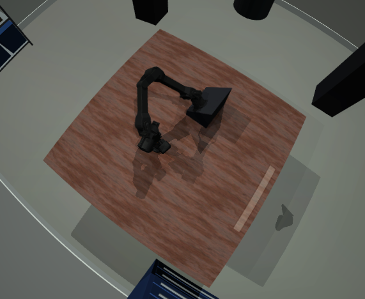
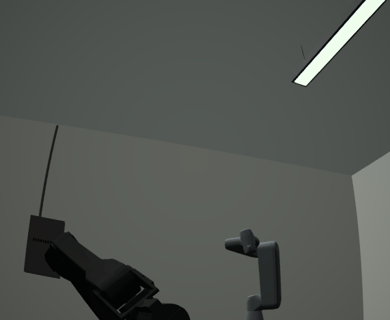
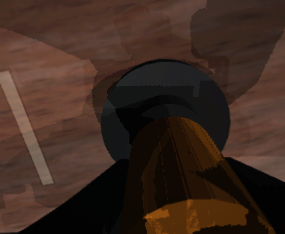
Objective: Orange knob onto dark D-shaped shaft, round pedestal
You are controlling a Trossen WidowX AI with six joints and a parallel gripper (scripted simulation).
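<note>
Now: gripper tip 20 mm below the orange knob. Round my gripper tip: round pedestal (40 mm below).
</note>
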